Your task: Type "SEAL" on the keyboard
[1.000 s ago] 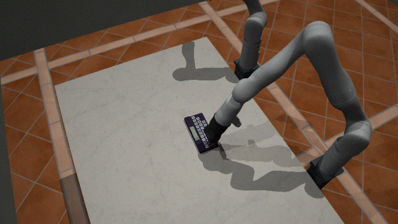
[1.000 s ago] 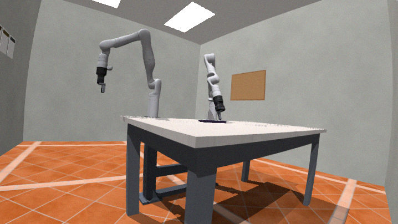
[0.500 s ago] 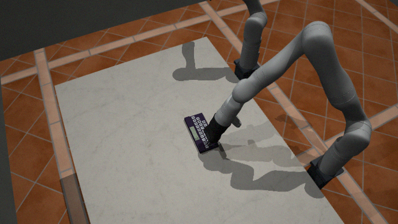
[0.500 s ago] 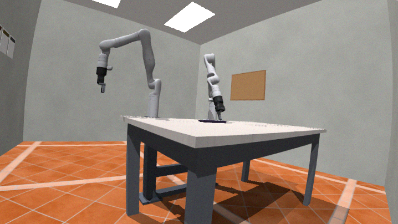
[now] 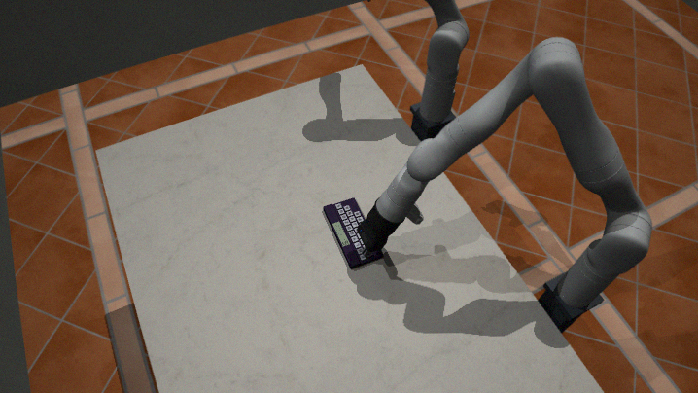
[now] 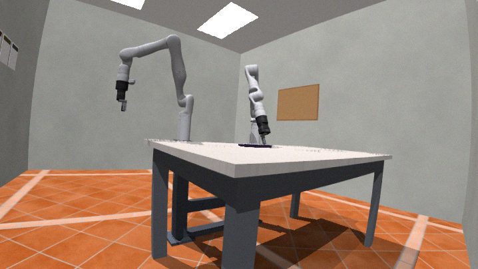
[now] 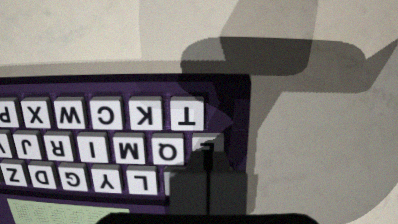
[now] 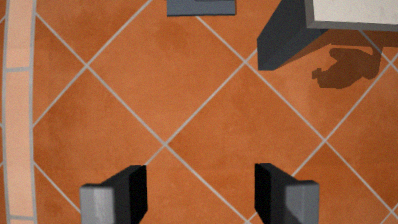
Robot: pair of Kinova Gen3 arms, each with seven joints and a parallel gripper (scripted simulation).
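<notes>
Now: the key 1 cm behind my left hand, 15 cm to the right of it and 2 cm below it.
</notes>
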